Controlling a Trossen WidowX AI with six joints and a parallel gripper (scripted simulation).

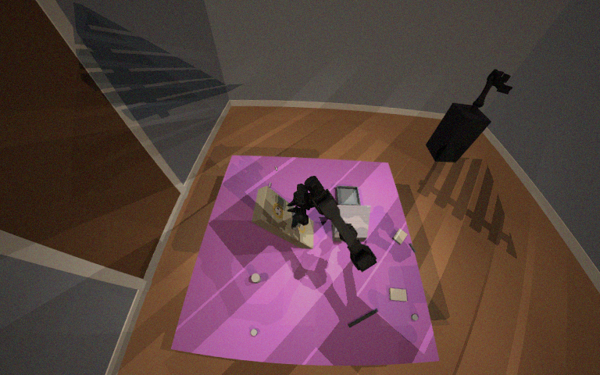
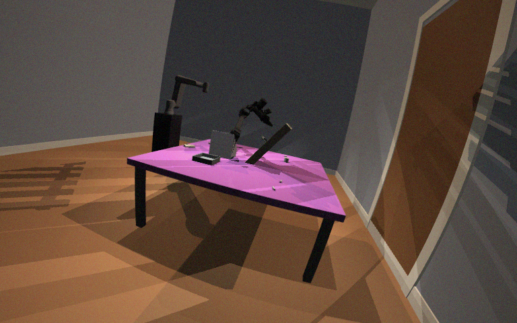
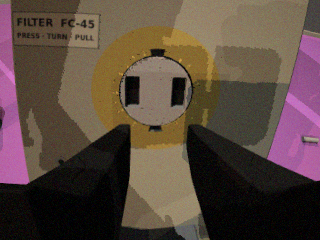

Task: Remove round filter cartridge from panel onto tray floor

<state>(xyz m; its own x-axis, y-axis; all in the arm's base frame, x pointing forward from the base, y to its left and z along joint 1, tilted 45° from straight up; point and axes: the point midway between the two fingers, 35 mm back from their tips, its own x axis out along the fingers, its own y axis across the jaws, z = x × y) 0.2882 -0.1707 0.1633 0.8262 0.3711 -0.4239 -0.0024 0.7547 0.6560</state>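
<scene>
My gripper tip is now 60 mm short of the round grey filter cartridge and 50 mm above it. The rest, counted from my gripper tip: dark tray (390 mm behind, 300 mm below, 270 mm to the right).
</scene>
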